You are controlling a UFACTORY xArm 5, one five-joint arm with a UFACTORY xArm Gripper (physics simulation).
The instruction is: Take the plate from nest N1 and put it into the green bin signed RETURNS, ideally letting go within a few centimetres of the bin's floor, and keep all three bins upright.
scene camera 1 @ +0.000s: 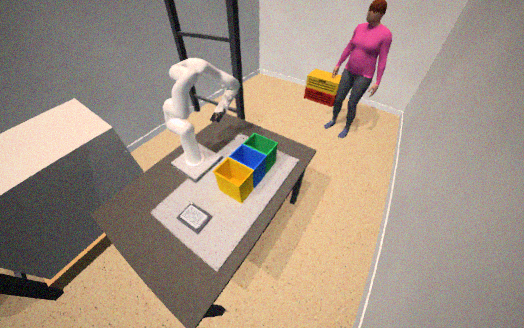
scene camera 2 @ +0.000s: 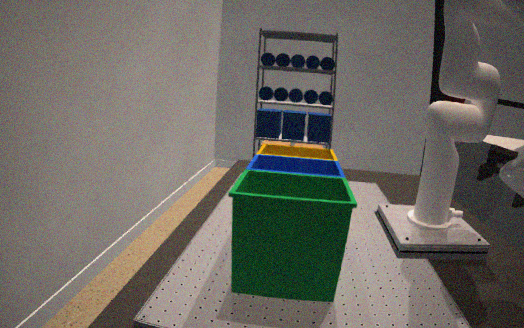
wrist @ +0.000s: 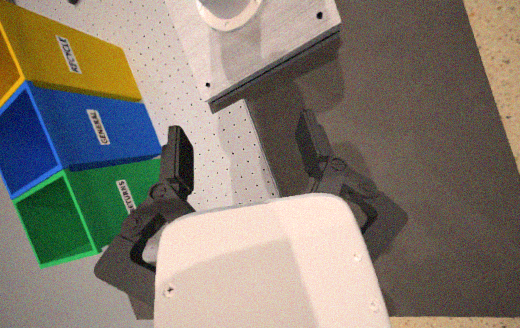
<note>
In view: my gripper (wrist: pixel 243 129), a yellow bin (scene camera 1: pixel 234 179), a blue bin (scene camera 2: pixel 260 162) and a green bin (scene camera 2: pixel 289 231).
The yellow bin shows as well in scene camera 2 (scene camera 2: pixel 267 149). The blue bin shows as well in scene camera 1 (scene camera 1: pixel 245 155) and in the wrist view (wrist: pixel 54 130). The green bin is seen too in the wrist view (wrist: pixel 72 215).
</note>
